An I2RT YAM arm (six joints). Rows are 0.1 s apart.
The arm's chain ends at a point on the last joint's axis. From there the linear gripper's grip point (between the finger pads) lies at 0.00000 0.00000 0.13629 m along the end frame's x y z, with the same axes.
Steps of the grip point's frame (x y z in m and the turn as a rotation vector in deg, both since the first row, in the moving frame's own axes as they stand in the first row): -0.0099, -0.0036, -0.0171, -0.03, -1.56, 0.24; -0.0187, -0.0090, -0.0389, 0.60, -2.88, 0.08; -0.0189, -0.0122, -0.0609, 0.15, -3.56, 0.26; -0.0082, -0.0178, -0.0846, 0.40, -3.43, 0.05; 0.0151, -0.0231, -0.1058, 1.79, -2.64, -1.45; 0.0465, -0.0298, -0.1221, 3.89, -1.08, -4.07; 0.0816, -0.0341, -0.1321, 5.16, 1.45, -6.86; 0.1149, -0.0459, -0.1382, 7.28, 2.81, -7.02
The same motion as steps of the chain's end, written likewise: -0.0062, -0.0037, -0.0170, -0.03, -1.56, 0.24; -0.0119, -0.0076, -0.0387, 0.60, -2.88, 0.08; -0.0104, -0.0118, -0.0606, 0.15, -3.56, 0.26; 0.0000, -0.0168, -0.0844, 0.40, -3.43, 0.05; 0.0214, -0.0189, -0.1056, 1.79, -2.64, -1.45; 0.0494, -0.0207, -0.1218, 3.89, -1.08, -4.07; 0.0789, -0.0217, -0.1315, 5.16, 1.45, -6.86; 0.1093, -0.0283, -0.1369, 7.28, 2.81, -7.02
